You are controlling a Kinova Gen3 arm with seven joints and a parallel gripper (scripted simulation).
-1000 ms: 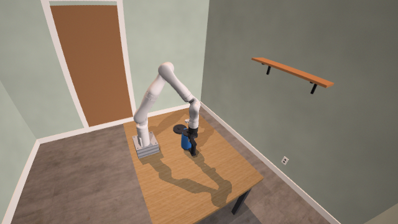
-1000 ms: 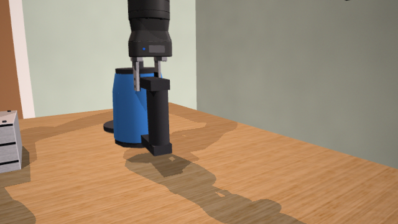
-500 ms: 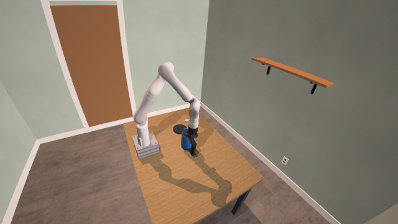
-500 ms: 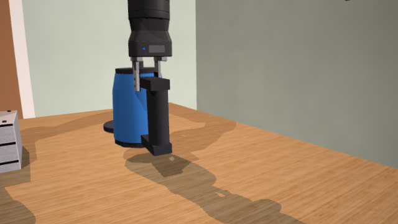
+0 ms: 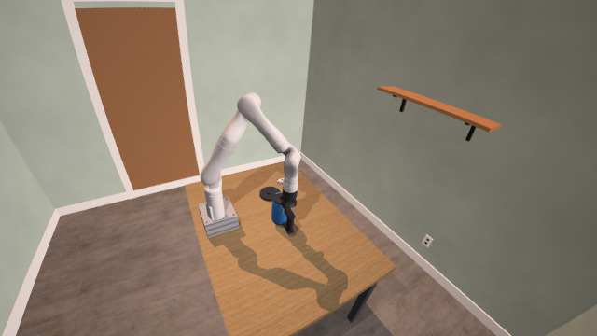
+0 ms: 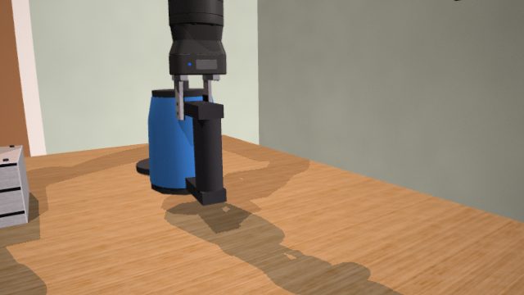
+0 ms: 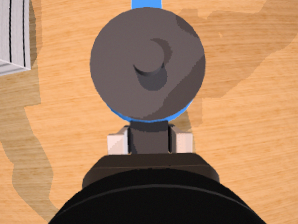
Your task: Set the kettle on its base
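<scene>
The blue kettle is 50 mm below my hand, 30 mm to the left of it and 10 mm ahead of it. Also, from my hand: round black base: 330 mm to the left, 170 mm below, 130 mm ahead.
</scene>
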